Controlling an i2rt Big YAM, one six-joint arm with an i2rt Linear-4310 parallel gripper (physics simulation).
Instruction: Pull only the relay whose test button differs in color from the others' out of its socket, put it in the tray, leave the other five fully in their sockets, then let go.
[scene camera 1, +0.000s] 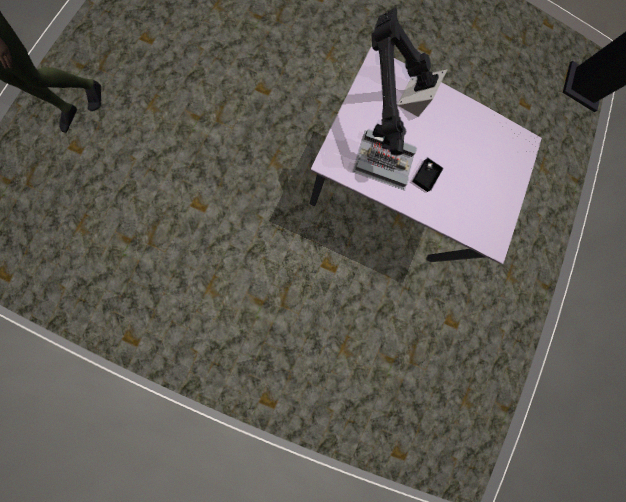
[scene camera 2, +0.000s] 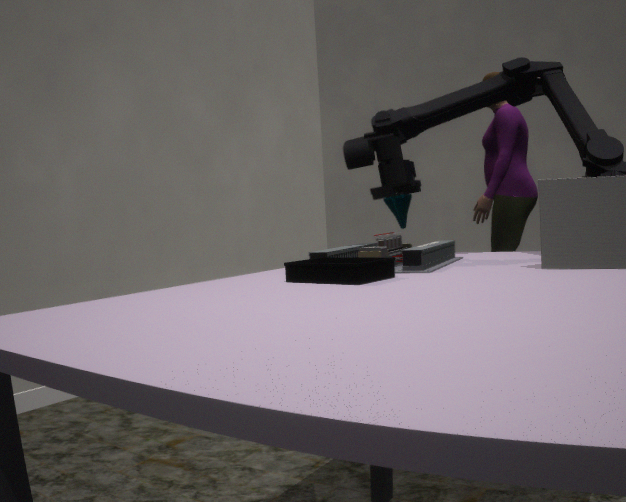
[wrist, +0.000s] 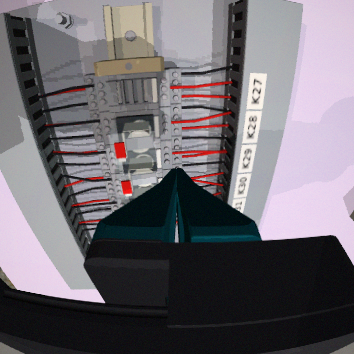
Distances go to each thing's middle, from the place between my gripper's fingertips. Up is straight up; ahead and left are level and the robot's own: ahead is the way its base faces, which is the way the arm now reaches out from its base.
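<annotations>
With the grey panel (wrist: 64, 55), my hand is 40 mm to the right of it, 20 mm short of it and 80 mm above it. The tan end bracket (wrist: 146, 63) is 60 mm to the right of my hand and 30 mm ahead of it, and it sits 50 mm below it.
</annotations>
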